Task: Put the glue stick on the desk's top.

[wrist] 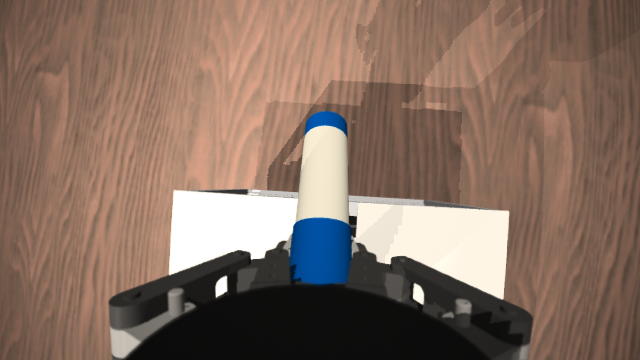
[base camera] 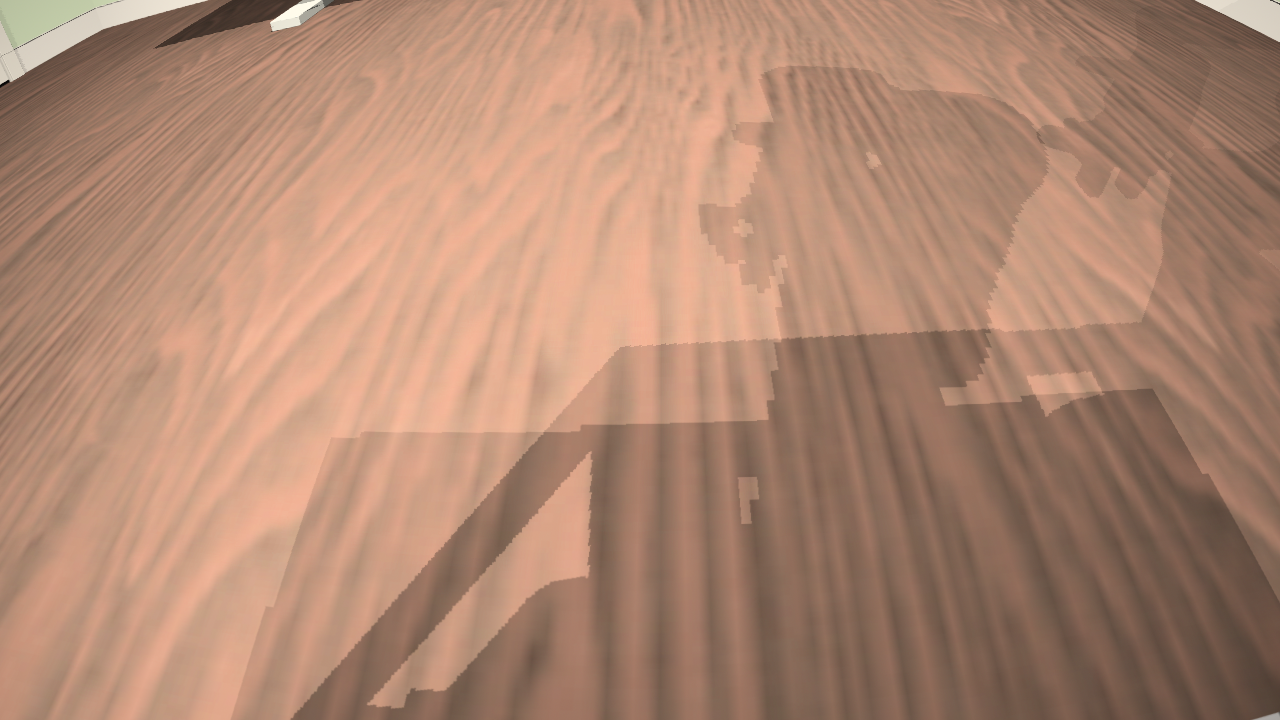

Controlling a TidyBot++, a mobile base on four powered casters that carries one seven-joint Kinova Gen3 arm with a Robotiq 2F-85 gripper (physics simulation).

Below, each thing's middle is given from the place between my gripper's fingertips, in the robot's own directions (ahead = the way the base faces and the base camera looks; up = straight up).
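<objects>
I see the glue stick (wrist: 321, 246), which is 3 cm above my hand and 4 cm ahead of it.
</objects>
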